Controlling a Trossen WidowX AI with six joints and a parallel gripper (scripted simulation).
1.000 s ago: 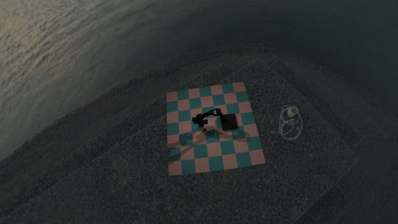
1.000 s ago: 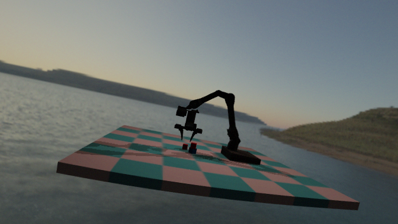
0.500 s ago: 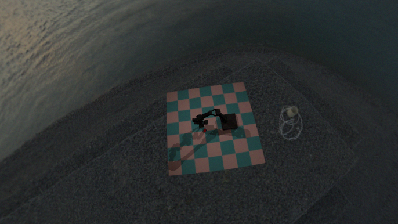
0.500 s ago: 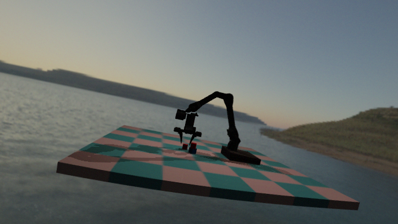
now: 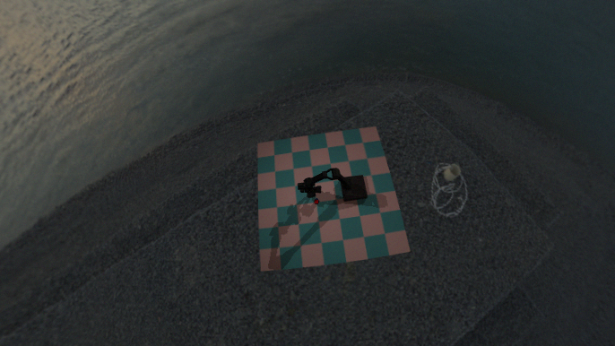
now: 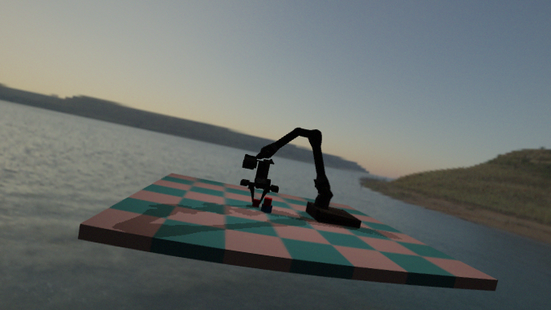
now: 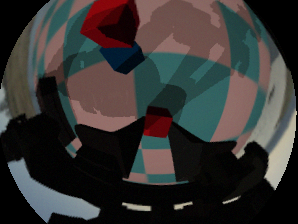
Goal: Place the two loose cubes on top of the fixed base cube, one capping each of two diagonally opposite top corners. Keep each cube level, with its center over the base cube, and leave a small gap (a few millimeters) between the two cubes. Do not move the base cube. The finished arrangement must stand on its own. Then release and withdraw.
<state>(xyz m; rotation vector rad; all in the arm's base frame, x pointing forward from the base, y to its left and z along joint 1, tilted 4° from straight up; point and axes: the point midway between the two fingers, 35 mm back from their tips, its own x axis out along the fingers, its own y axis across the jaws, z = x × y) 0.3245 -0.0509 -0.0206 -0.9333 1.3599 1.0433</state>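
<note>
Now: the blue cube 30 mm behind my gripper tip and 100 mm to the left of it.
</note>
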